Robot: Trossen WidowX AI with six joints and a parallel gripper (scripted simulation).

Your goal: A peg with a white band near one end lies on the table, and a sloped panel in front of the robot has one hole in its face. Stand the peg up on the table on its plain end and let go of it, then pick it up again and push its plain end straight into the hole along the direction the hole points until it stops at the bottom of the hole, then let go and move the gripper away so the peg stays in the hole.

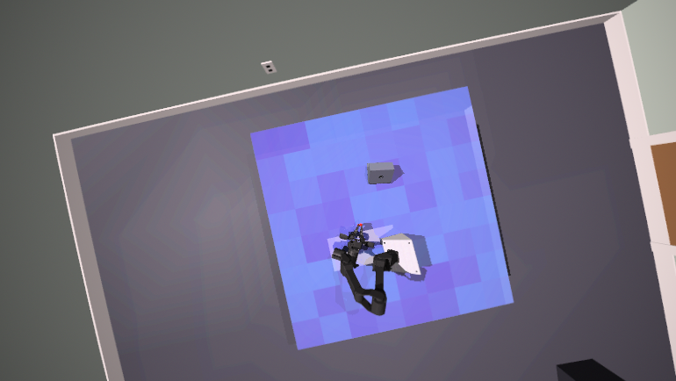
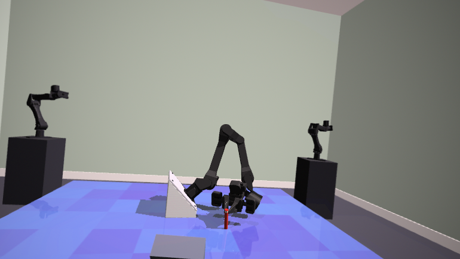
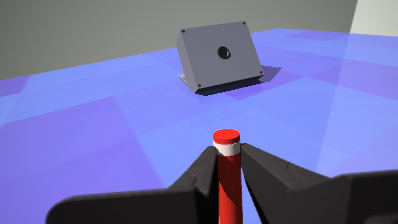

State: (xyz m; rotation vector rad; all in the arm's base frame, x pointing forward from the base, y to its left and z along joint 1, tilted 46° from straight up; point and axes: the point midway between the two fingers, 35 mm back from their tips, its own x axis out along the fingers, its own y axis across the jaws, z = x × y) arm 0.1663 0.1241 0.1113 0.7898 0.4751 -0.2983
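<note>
Now: the red peg 10 mm below my gripper tip. The rest, counted from my gripper tip: grey sloped panel (260 mm ahead, 160 mm to the right, 30 mm below).
</note>
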